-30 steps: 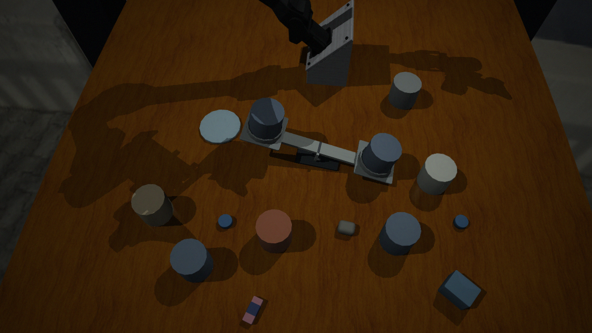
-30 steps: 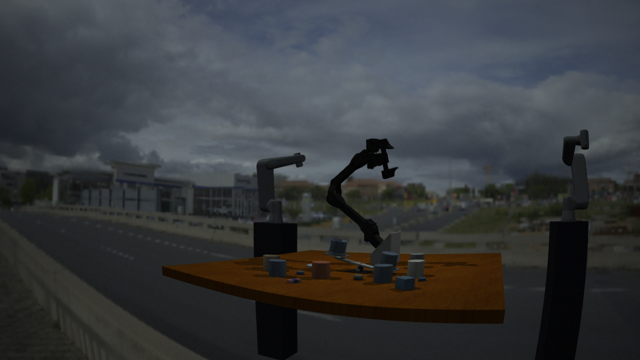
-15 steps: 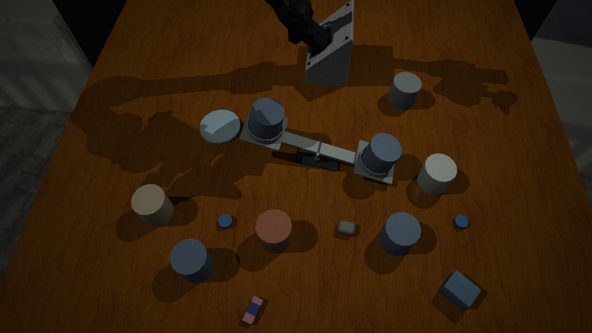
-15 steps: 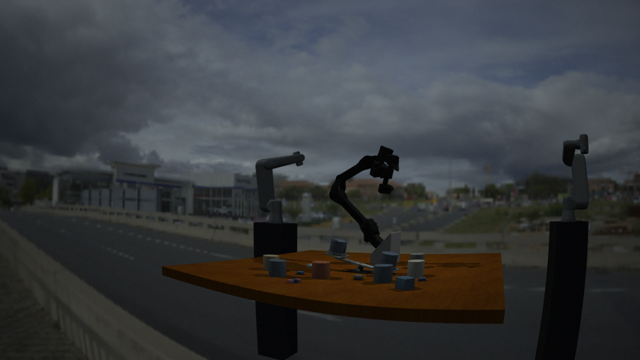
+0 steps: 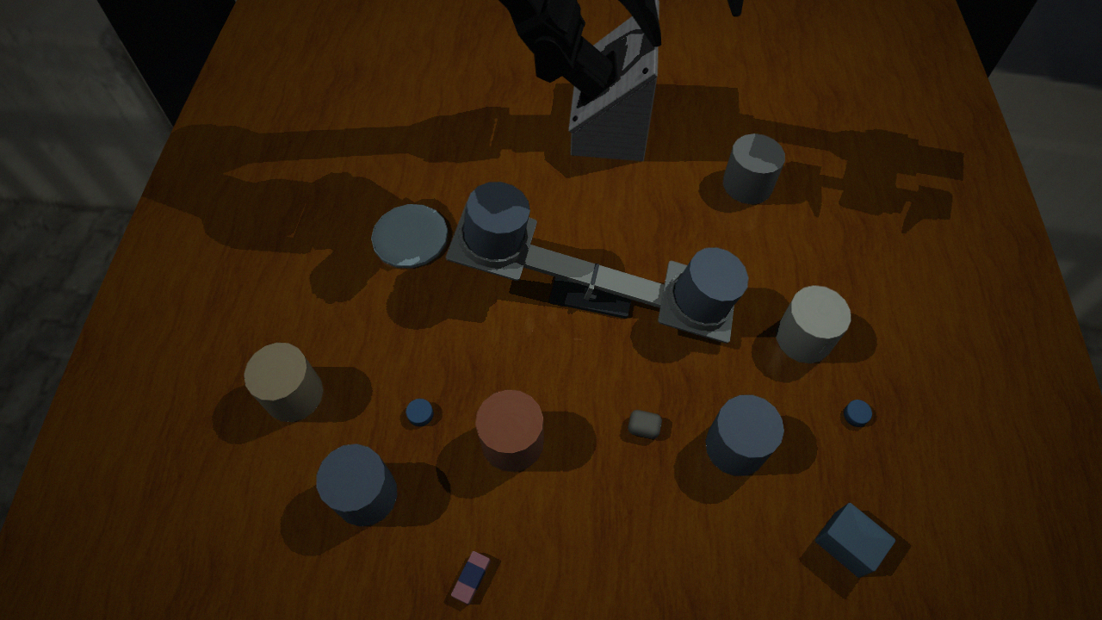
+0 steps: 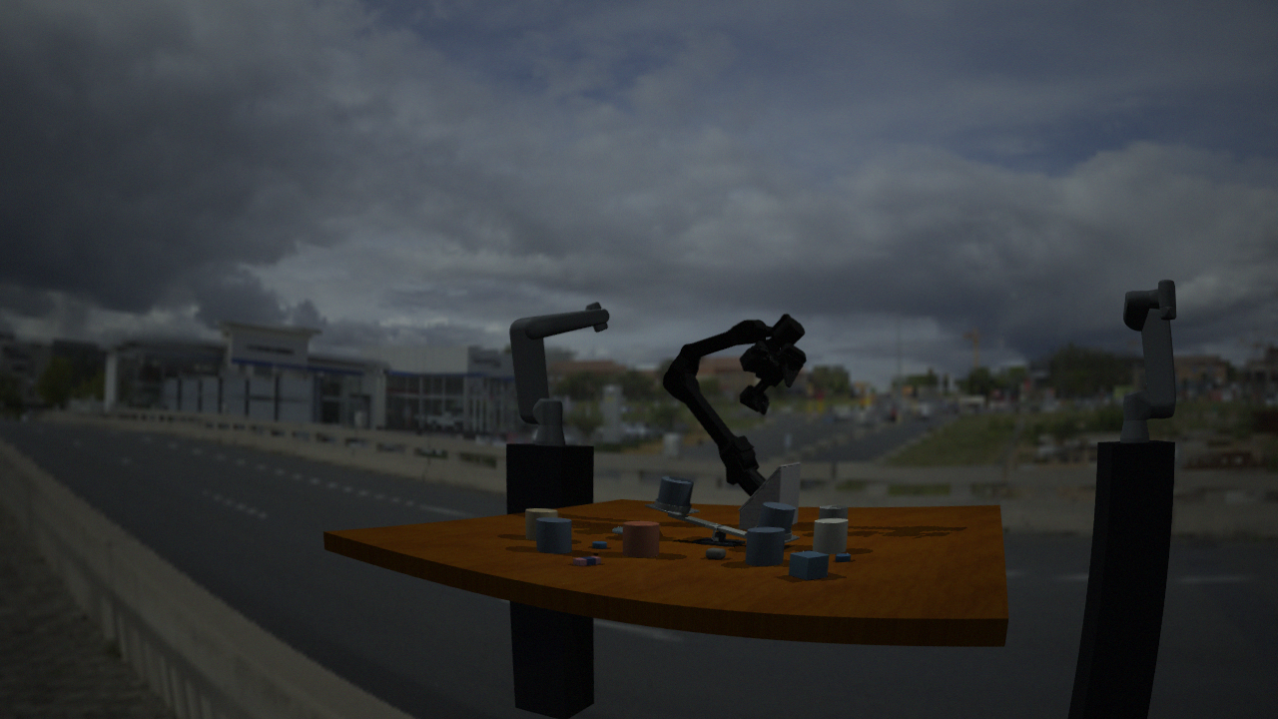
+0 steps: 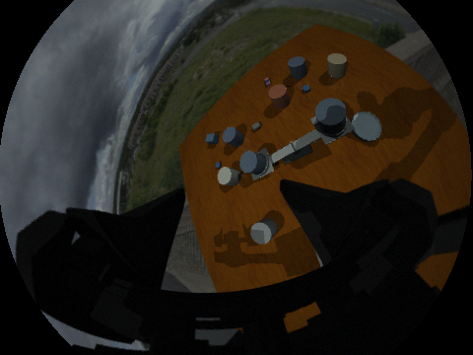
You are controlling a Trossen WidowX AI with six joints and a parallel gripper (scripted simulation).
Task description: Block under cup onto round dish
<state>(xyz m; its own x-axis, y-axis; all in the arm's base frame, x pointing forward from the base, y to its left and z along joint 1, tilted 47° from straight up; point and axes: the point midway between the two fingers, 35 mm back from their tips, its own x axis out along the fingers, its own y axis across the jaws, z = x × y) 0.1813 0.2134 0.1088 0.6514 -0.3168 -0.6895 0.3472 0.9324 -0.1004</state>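
My gripper tip is 13 cm short of the grey block, 4 cm to the right of it and 27 cm above it. From my gripper tip the other things lie so: grey pebble (29 cm ahead, 3 cm to the right, 30 cm below); blue box (42 cm ahead, 18 cm to the left, 29 cm below); round dish (2 cm ahead, 33 cm to the right, 31 cm below).
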